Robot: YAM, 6 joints.
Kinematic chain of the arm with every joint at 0, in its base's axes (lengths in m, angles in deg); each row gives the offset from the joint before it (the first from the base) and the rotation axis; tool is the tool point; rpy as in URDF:
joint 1: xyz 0 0 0.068 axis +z
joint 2: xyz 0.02 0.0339 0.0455 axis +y
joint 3: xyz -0.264 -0.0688 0 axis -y
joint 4: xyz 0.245 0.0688 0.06 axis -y
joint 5: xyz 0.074 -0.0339 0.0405 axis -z
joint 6: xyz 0.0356 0 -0.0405 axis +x
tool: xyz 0 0 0 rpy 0 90 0
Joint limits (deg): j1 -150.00..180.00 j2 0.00..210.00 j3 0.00..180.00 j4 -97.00..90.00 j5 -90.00..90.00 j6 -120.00..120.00
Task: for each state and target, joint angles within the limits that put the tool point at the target. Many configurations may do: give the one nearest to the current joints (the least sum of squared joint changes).
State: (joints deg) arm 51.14 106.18 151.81 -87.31 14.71 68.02
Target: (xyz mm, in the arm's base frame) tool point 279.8 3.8 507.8
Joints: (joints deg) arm 3.31 102.78 148.19 -93.38 20.28 68.02
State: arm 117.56 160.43 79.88 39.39 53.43 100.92
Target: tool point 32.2 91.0 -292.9
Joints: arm 88.34 204.29 65.82 32.98 56.09 100.92
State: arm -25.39 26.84 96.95 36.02 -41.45 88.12
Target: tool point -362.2 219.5 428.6
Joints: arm -27.95 4.45 104.72 39.83 -42.61 88.12
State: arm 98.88 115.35 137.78 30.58 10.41 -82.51
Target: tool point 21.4 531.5 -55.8
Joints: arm 88.43 162.29 102.84 20.07 11.12 -82.51
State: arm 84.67 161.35 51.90 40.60 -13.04 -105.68
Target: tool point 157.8 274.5 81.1
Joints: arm 58.75 110.04 32.58 47.54 -12.13 -105.68
